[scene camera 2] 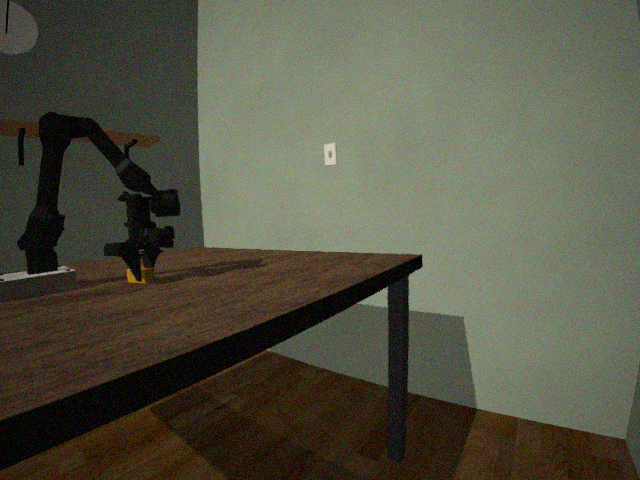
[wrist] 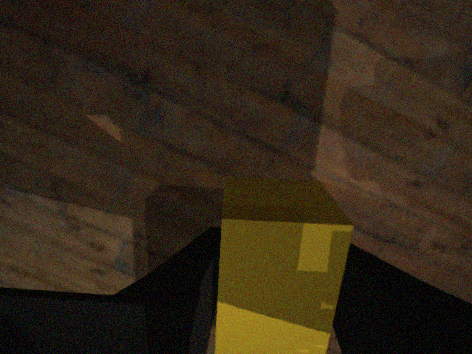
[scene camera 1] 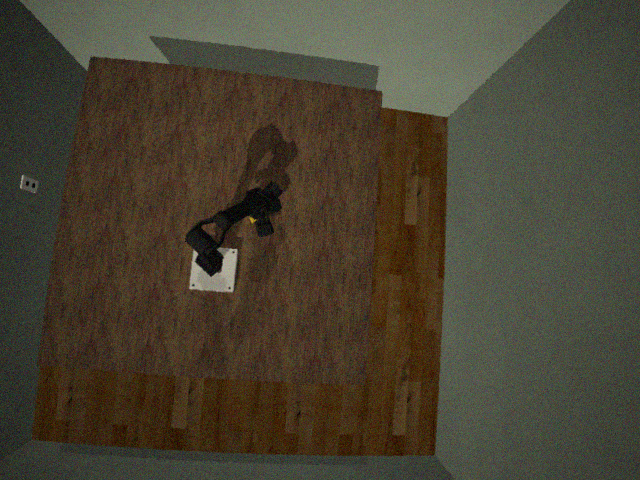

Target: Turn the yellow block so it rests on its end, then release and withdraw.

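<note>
The yellow block lies flat on the wooden table, its long side running toward the bottom of the wrist view, where its near end is cut off. In scene camera 1 most of it is hidden under the arm. My gripper points down and is shut on the yellow block, one dark finger against each long side. In scene camera 2 the near finger covers part of the block's side.
The table carries the arm's white base plate, a short way from the block. Shadows of the arm fall on the table. Walls stand beyond the table's back and left edges in scene camera 1.
</note>
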